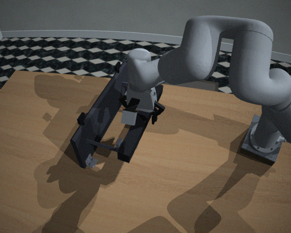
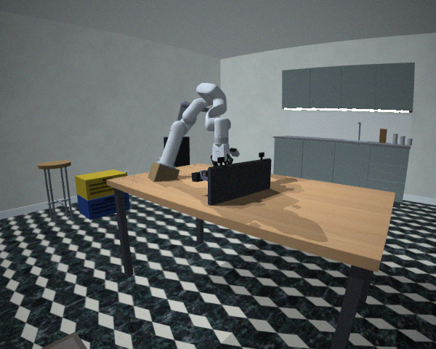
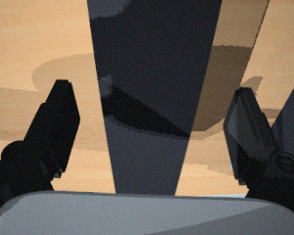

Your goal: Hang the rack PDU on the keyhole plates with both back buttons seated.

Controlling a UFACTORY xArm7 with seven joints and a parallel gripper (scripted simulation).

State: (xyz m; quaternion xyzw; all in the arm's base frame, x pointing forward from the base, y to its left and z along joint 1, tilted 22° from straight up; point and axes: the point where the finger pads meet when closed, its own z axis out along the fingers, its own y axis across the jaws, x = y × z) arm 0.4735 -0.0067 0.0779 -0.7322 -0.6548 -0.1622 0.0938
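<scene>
The rack PDU is 20 mm ahead of my hand and 10 mm below it. From my hand the other things lie so: dark panel: 160 mm ahead, 10 mm to the right, 30 mm below.
</scene>
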